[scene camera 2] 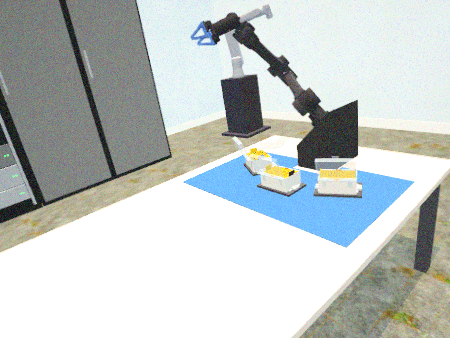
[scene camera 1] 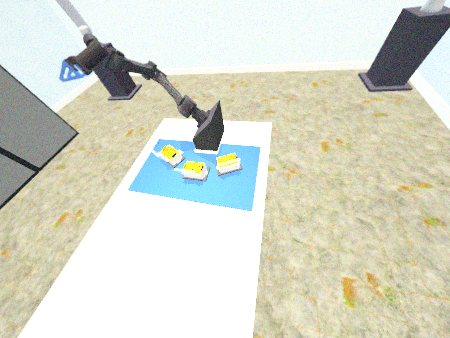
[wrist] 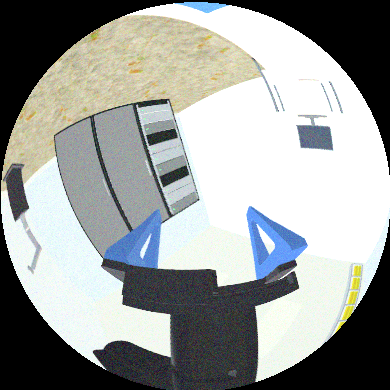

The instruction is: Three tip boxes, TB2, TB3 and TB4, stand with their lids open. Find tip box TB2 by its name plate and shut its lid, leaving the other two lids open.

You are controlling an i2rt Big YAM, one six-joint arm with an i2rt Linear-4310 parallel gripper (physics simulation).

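Where they show: gripper, between the fingertips: (scene camera 2: 194, 41) (scene camera 1: 64, 79) (wrist: 204, 212); arm's base, origin of its link: (scene camera 2: 326, 125) (scene camera 1: 204, 119).
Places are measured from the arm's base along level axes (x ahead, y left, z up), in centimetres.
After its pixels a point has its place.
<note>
Three white tip boxes with yellow tips stand with lids open: a left box (scene camera 1: 172, 155) (scene camera 2: 258, 162) {x 42.1, y -3.5, z -1.9 cm}, a middle box (scene camera 1: 195, 171) {x 41.5, y 4.3, z -0.9 cm} (scene camera 2: 281, 182) {x 40.5, y 4.5, z -7.9 cm} and a right box (scene camera 1: 229, 165) {x 35.0, y 21.4, z -3.1 cm} (scene camera 2: 338, 185) {x 31.5, y 20.7, z -10.2 cm}. The left box's lid (scene camera 2: 238, 143) {x 32.1, y -22.1, z 0.0 cm} tilts outward, and the right box's clear lid (scene camera 2: 335, 163) {x 35.7, y 22.0, z -0.7 cm} stands up behind its tips. No name plate is readable, so I cannot tell which box is TB2. My gripper (scene camera 1: 70, 71) (scene camera 2: 195, 40) {x 27.2, y -44.4, z 42.2 cm} (wrist: 204, 212) {x 27.2, y -44.4, z 42.2 cm} is open and empty, raised high and away from the boxes. The boxes do not show in the wrist view.
The boxes stand on a blue mat (scene camera 1: 225, 192) {x 45.9, y 19.4, z -14.1 cm} (scene camera 2: 325, 225) {x 49.2, y 25.5, z -14.2 cm} on a white table (scene camera 1: 175, 260) {x 82.0, y 1.2, z -14.5 cm} (scene camera 2: 150, 260) {x 88.6, y -6.0, z -14.5 cm}, close to the arm's black base (scene camera 1: 210, 132) {x 15.2, y 7.8, z 2.4 cm} (scene camera 2: 332, 137) {x 13.2, y 9.5, z -0.4 cm}. A grey cabinet (scene camera 1: 30, 120) (scene camera 2: 100, 90) (wrist: 125, 155) stands beyond the table's left side.
</note>
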